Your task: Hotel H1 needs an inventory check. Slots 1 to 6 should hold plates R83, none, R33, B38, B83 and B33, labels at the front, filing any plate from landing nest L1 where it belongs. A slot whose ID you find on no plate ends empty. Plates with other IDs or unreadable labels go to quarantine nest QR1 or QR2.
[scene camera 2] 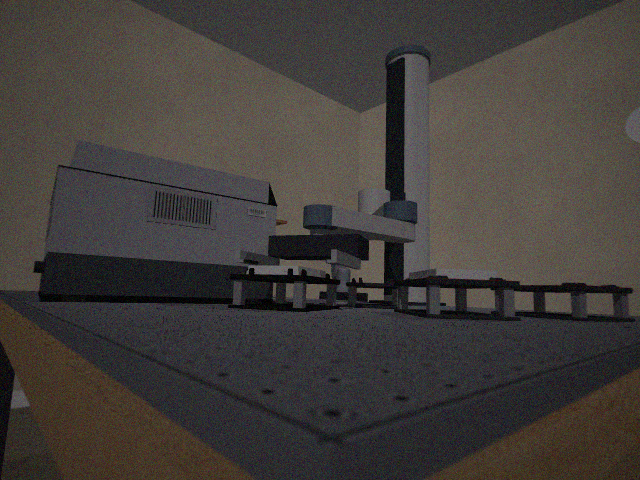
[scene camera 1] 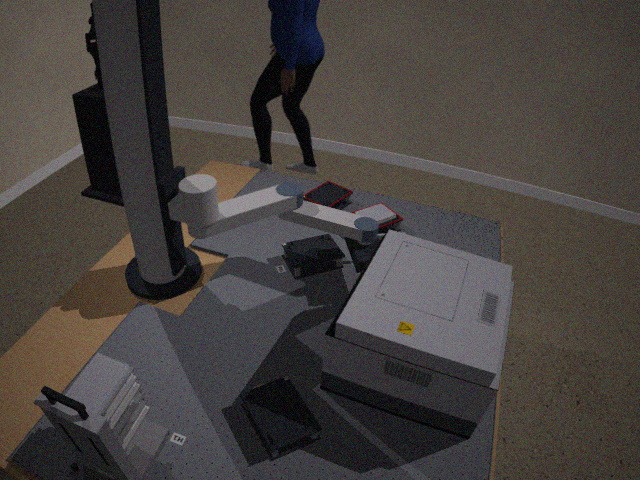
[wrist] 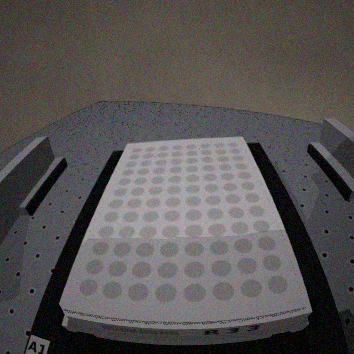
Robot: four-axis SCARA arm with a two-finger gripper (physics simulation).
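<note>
A white plate (wrist: pixel 180 215) (scene camera 2: pixel 276 270) sits on the black landing nest (wrist: pixel 73 252) (scene camera 2: pixel 310 280). Its front label reads R33 in the wrist view. My gripper (wrist: pixel 183 137) (scene camera 2: pixel 302 258) is open, above the plate, with one finger out to each side and nothing between them. In scene camera 1 its fingers and the landing nest are mostly hidden behind the instrument. Hotel H1 (scene camera 1: pixel 98 421) stands at the front left with several pale plate edges showing; their IDs are unreadable. One red-rimmed quarantine nest holds a white plate (scene camera 1: pixel 376 213) (scene camera 2: pixel 460 273). The other red-rimmed nest (scene camera 1: pixel 328 194) shows no plate.
A large grey instrument (scene camera 1: pixel 423 289) (scene camera 2: pixel 160 222) stands close beside the landing nest. A dark nest-like fixture (scene camera 1: pixel 312 255) is behind the middle of the table, and another dark fixture (scene camera 1: pixel 281 418) is nearer the front. The arm column (scene camera 1: pixel 131 139) (scene camera 2: pixel 416 155) rises at the table's side. A person stands beyond the table.
</note>
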